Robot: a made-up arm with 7 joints. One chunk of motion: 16 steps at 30 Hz.
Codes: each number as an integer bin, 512 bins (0 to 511) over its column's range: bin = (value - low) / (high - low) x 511, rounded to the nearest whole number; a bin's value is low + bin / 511 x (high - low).
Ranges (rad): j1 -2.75..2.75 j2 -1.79..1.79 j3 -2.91..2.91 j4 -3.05..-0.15 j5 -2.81..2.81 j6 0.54..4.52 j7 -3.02..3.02
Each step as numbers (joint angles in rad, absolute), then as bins.
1 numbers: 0.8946 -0.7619 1.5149 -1.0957 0.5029 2.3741 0.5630
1 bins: 339 147 389 344 301 235 303
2 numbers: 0.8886 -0.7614 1.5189 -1.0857 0.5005 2.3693 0.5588
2 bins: 338 147 389 346 301 235 303
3 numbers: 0.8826 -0.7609 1.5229 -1.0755 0.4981 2.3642 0.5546
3 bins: 338 147 389 348 301 234 302
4 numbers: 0.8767 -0.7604 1.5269 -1.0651 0.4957 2.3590 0.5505
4 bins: 337 147 390 350 301 234 302
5 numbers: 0.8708 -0.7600 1.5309 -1.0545 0.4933 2.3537 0.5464
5 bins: 336 147 390 352 300 233 302
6 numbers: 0.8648 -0.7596 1.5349 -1.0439 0.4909 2.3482 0.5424
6 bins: 336 147 390 353 300 232 301
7 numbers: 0.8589 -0.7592 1.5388 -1.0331 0.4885 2.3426 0.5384
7 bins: 335 147 391 355 300 231 301
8 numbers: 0.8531 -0.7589 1.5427 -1.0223 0.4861 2.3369 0.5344
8 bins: 335 147 391 357 300 231 301
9 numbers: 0.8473 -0.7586 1.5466 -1.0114 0.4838 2.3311 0.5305
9 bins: 334 147 391 359 299 230 300
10 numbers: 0.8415 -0.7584 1.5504 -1.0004 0.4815 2.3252 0.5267
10 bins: 334 147 392 361 299 229 300
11 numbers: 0.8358 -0.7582 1.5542 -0.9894 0.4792 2.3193 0.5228
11 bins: 333 147 392 363 299 228 300
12 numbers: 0.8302 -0.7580 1.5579 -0.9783 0.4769 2.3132 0.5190
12 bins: 333 147 392 365 299 228 299
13 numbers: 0.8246 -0.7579 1.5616 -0.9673 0.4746 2.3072 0.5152
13 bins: 332 147 393 367 299 227 299
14 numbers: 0.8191 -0.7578 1.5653 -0.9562 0.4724 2.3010 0.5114
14 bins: 332 147 393 369 298 226 299
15 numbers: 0.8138 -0.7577 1.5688 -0.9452 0.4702 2.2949 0.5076
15 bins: 331 147 393 371 298 225 298
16 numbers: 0.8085 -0.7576 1.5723 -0.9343 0.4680 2.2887 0.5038
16 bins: 331 147 394 373 298 225 298
